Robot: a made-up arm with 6 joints. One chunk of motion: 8 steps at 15 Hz.
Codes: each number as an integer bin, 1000 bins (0 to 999) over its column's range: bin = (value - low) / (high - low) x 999, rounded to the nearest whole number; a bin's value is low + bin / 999 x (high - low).
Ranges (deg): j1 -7..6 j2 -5..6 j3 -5..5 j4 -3..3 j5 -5..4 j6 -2..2
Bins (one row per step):
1: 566 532 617 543 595 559
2: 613 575 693 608 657 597
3: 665 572 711 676 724 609
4: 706 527 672 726 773 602
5: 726 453 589 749 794 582
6: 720 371 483 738 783 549
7: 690 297 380 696 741 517
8: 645 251 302 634 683 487
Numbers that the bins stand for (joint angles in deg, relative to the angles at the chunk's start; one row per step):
1: 0.37 0.86 1.18 0.26 0.36 0.24
2: 0.98 1.33 1.94 0.65 0.92 0.39
3: 1.65 1.30 2.12 1.06 1.52 0.44
4: 2.19 0.80 1.73 1.36 1.96 0.41
5: 2.45 -0.01 0.90 1.50 2.15 0.33
6: 2.37 -0.91 -0.17 1.43 2.05 0.20
7: 1.98 -1.73 -1.20 1.18 1.68 0.07
8: 1.39 -2.24 -1.98 0.81 1.15 -0.05

